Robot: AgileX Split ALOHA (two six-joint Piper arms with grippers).
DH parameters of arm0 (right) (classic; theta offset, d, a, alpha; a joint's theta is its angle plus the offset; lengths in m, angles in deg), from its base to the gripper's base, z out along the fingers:
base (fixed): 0 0 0 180
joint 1: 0 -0.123 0 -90
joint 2: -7.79 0 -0.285 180
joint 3: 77.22 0 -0.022 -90
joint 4: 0 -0.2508 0 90
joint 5: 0 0 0.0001 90
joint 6: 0 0.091 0 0
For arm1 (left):
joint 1: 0 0.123 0 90
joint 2: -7.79 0 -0.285 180
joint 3: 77.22 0 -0.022 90
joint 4: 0 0.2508 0 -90
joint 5: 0 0 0.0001 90
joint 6: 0 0.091 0 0
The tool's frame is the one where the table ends.
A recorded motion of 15 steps. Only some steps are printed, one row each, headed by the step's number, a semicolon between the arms.
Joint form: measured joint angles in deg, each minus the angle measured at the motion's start. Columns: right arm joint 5, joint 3, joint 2, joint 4, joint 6, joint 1; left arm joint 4, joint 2, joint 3, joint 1, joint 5, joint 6.
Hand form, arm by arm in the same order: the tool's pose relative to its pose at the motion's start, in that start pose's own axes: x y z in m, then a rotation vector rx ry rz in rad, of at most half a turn. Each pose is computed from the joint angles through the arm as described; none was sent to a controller.
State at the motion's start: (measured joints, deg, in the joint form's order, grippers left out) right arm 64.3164 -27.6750 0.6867 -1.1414 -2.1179 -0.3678; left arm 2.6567 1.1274 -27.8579 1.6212 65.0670 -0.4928
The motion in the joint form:
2: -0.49 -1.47 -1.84 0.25 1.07 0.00; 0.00 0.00 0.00 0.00 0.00 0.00
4: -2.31 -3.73 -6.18 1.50 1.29 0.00; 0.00 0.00 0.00 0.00 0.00 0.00
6: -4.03 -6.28 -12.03 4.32 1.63 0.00; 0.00 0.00 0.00 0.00 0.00 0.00
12: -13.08 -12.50 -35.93 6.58 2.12 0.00; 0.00 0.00 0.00 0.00 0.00 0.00
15: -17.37 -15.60 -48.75 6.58 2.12 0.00; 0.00 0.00 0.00 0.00 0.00 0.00
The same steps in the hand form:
2: -0.0080 -0.0006 -0.0020 0.0040 -0.0020 0.0169; 0.0000 0.0000 0.0000 0.0000 0.0000 0.0000
4: -0.0244 -0.0028 -0.0009 0.0234 0.0030 0.0110; 0.0000 0.0000 0.0000 0.0000 0.0000 0.0000
6: -0.0439 -0.0073 0.0046 0.0651 0.0315 -0.0081; 0.0000 0.0000 0.0000 0.0000 0.0000 0.0000
12: -0.1037 -0.0125 0.0664 0.0838 0.1824 -0.0361; 0.0000 0.0000 0.0000 0.0000 0.0000 0.0000
15: -0.1235 -0.0135 0.1127 0.0739 0.2770 -0.0433; 0.0000 0.0000 0.0000 0.0000 0.0000 0.0000

